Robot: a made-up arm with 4 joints.
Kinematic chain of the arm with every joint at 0, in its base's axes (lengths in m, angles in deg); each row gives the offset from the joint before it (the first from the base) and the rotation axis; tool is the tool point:
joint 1: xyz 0 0 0.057 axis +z
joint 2: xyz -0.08 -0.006 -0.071 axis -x
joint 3: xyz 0.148 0.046 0 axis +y
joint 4: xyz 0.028 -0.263 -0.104 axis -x
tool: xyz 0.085 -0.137 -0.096
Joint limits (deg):
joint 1: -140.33..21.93
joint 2: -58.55..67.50
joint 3: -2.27..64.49
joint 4: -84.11..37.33
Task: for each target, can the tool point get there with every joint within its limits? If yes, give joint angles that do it. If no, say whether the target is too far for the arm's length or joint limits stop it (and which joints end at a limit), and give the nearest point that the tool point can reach.
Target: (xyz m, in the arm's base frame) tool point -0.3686 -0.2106 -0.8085
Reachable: no: too far | nearest point -0.1877 -0.1073 -0.4072 | short by 0.452 m
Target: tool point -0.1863 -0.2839 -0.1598
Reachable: yes | joints -32.12 27.63 37.41 -51.25
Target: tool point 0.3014 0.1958 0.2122
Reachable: no: joint limits stop it (at a limit: joint 1, joint 2, joint 3, joint 4) | nearest point 0.2605 -0.1524 0.3054 | short by 0.363 m
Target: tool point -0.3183 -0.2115 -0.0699
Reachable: yes | joints -65.52 42.70 24.14 -48.79
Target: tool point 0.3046 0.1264 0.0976
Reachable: no: joint limits stop it (at a limit: joint 1, joint 2, joint 3, joint 4) | nearest point 0.2833 -0.1928 0.0173 | short by 0.330 m
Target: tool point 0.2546 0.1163 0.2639
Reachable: no: joint limits stop it (at a limit: joint 1, joint 2, joint 3, joint 4) | nearest point 0.2605 -0.1524 0.3054 | short by 0.272 m
